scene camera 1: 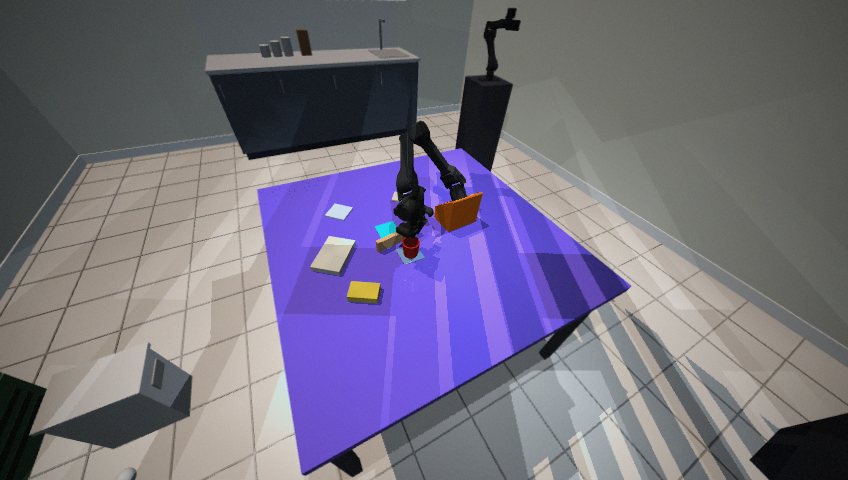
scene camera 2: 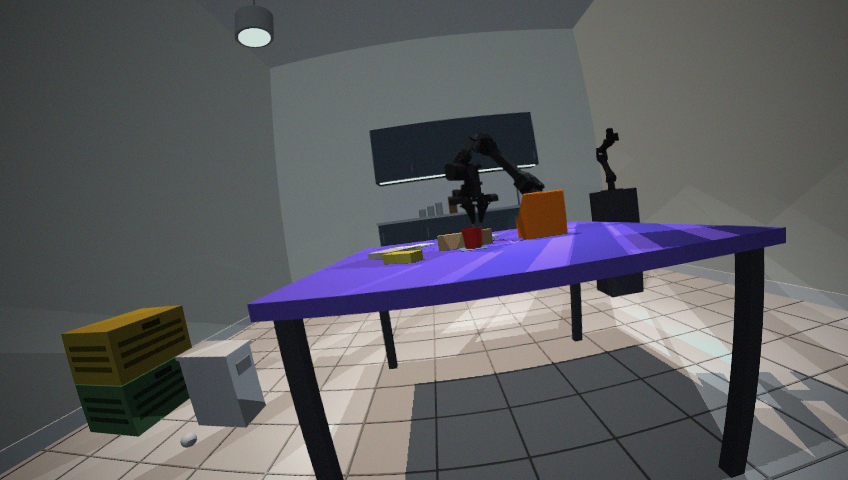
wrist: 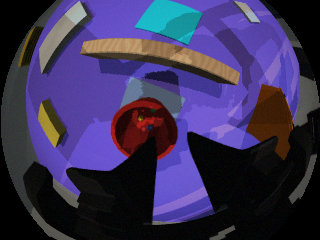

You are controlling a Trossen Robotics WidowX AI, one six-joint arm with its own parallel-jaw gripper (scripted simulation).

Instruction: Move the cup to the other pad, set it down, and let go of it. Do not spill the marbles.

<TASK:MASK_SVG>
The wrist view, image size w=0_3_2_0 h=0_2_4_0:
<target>my gripper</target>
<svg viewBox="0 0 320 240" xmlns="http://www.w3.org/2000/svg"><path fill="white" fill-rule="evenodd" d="M311 135L299 125L293 128L288 137L291 148L283 160L279 153L275 152L279 141L276 136L265 139L255 147L252 145L247 149L236 149L197 133L187 132L189 152L196 168L199 169L205 192L208 193L215 213L184 223L152 225L157 171L156 136L149 137L133 155L120 163L119 167L116 165L112 171L93 171L76 167L65 169L69 180L81 192L79 199L76 200L79 203L77 208L72 207L53 188L53 176L49 169L36 161L24 173L25 192L45 223L75 240L209 240L208 236L224 231L232 225L235 225L235 229L225 233L224 239L221 240L269 240L299 204L299 197L291 204L289 195L299 187L307 172L312 153Z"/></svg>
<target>red cup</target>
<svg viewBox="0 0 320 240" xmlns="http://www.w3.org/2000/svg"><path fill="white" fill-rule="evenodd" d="M121 107L119 112L113 116L111 135L116 148L123 152L125 156L133 155L136 149L141 147L152 136L156 136L157 160L168 155L175 148L177 140L175 119L173 119L171 113L161 104L159 99L151 99L151 97L145 97L144 99L143 97L143 99L132 101L132 103ZM153 125L152 131L149 131L149 129L147 129L147 132L141 131L141 128L148 128L149 124Z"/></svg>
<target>yellow block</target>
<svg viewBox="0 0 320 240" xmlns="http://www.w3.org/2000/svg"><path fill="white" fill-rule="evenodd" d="M47 99L41 101L39 121L45 135L48 136L49 141L56 148L59 147L67 129L65 129Z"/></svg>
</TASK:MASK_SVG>
